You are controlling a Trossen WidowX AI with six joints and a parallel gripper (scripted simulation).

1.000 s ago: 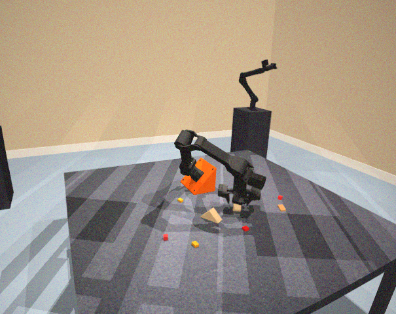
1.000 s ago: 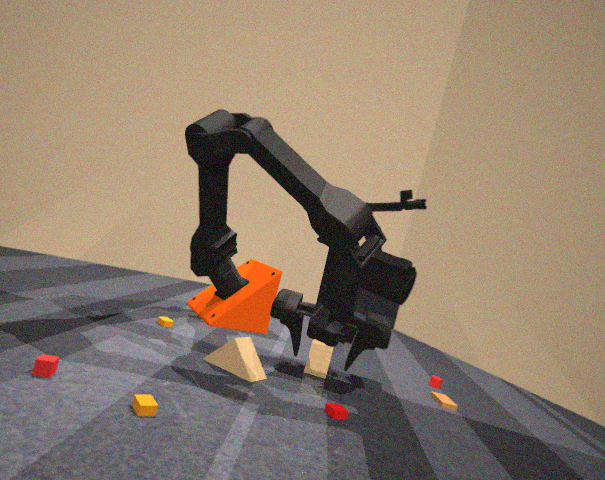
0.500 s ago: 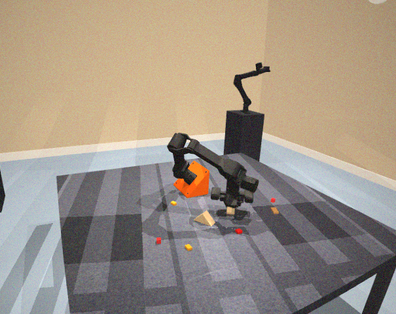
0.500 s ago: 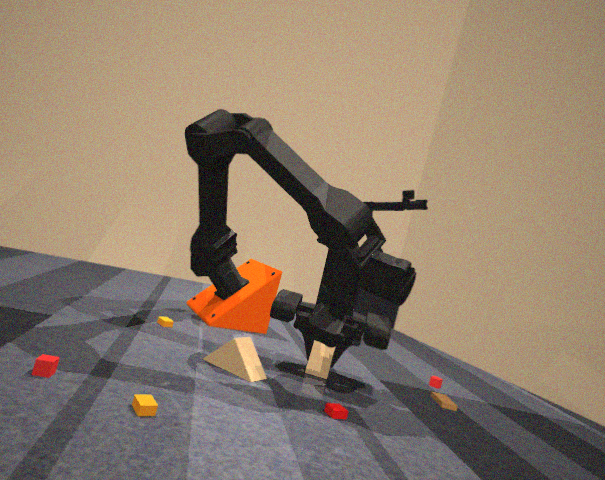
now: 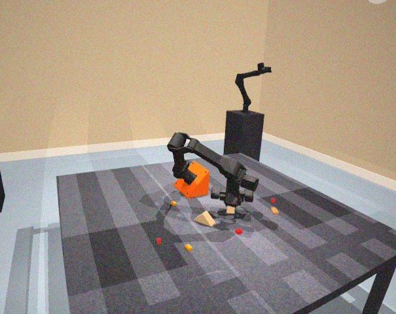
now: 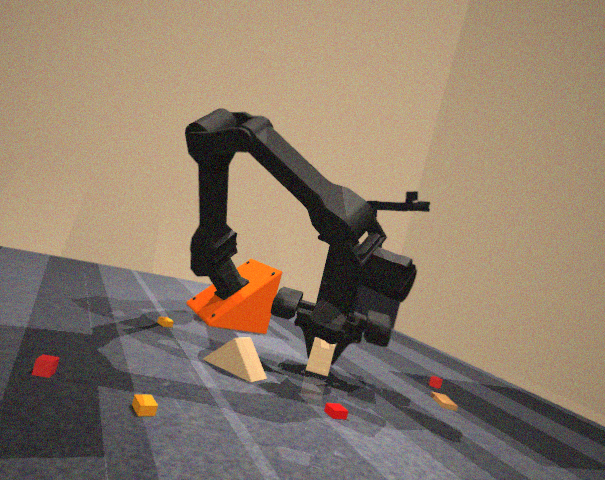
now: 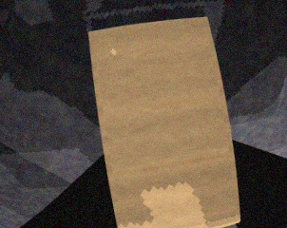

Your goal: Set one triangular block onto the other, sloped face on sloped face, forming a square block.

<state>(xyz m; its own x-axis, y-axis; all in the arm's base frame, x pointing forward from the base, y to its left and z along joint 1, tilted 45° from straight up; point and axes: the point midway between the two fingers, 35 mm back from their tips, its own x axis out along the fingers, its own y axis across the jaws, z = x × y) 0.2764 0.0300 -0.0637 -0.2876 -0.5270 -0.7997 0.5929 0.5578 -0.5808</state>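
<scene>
The triangular block is 170 mm to the right of my gripper tip, 40 mm ahead of it and 10 mm above it.
</scene>
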